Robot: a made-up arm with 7 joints.
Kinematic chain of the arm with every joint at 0, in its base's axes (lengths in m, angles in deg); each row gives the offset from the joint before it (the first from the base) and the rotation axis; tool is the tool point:
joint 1: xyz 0 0 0.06 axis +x
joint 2: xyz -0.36 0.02 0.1 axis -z
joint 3: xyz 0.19 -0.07 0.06 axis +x
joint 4: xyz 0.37 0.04 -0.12 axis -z
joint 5: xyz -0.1 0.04 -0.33 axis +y
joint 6: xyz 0.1 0 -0.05 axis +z
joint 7: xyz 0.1 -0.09 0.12 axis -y
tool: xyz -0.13 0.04 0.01
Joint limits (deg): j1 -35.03..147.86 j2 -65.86..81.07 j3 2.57..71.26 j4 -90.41..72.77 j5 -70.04..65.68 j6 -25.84..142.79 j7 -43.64..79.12
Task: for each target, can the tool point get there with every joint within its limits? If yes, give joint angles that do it. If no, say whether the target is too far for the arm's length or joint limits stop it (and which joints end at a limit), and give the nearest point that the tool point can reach.
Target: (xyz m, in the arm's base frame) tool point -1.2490 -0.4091 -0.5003
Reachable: no: joint limits stop it (at a limit: joint 2, joint 3, joint 5, joint 6, joint 7) | nearest point -0.5132 -0.3468 -0.4149 | short by 0.743 m
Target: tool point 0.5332 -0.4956 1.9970
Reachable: no: too far | nearest point -0.0094 -0.1976 0.8321 | short by 1.319 m
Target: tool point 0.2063 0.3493 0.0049
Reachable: yes | joints 37.44 -0.28 25.14 -74.98 38.83 83.14 11.92
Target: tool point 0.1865 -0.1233 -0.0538
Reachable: yes | joints 21.27 43.36 51.22 -6.83 -12.06 -2.21 12.85
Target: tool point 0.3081 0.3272 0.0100
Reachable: yes | joints 11.39 3.61 41.55 -22.16 51.09 92.66 -34.19
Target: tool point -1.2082 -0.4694 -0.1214
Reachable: no: joint limits stop it (at a limit: joint 2, joint 3, joint 4, joint 5, joint 6, joint 7) | nearest point -0.5174 -0.4674 -0.1206 | short by 0.691 m
